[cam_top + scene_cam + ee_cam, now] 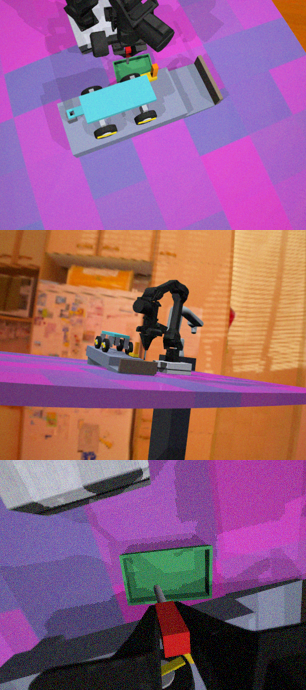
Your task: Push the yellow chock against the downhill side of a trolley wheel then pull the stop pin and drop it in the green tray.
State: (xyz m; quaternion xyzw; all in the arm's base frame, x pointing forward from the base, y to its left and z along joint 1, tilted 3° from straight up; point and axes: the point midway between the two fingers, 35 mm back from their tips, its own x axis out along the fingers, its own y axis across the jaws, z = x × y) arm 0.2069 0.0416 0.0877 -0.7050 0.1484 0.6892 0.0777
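Now: gripper tip 80 mm short of the yellow chock, 10 mm to the right of it and 10 mm above it. Also, from my gripper tip: trolley (110 mm ahead, 90 mm to the right, 20 mm above); red-headed stop pin (right at my gripper tip); grey ramp (120 mm ahead, 90 mm to the right, 50 mm below).
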